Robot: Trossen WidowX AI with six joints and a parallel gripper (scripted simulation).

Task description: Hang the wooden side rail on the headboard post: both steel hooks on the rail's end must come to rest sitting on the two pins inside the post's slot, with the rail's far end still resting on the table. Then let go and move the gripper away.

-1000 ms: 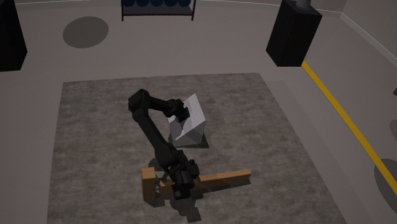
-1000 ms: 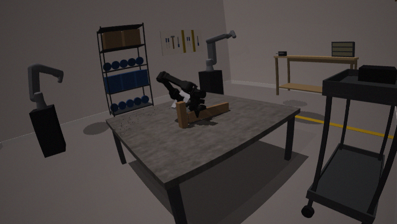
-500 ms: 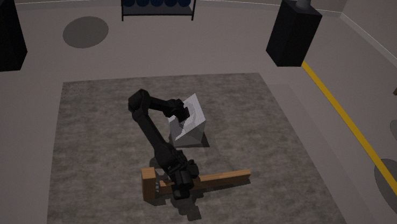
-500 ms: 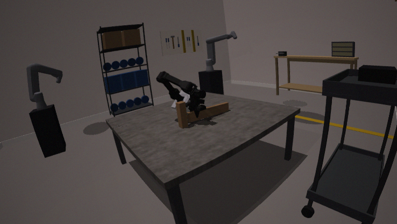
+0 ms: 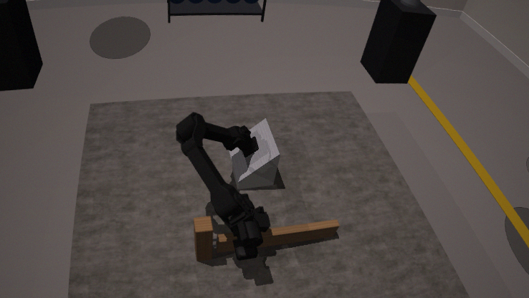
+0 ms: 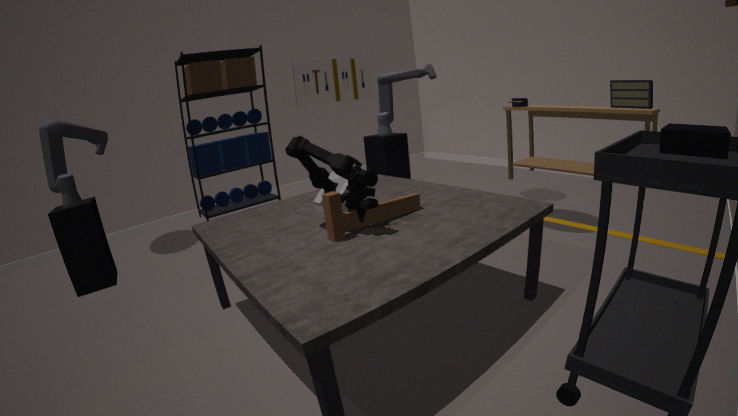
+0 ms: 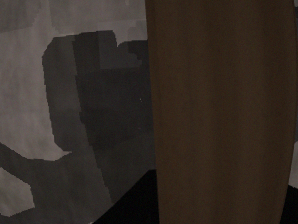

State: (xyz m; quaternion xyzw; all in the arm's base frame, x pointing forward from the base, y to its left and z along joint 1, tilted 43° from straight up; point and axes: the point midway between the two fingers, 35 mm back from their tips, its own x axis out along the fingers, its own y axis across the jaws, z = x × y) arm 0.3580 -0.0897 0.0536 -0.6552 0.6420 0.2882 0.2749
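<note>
My gripper tip is now 110 mm to the left of the wooden headboard post and 40 mm below it.
</note>
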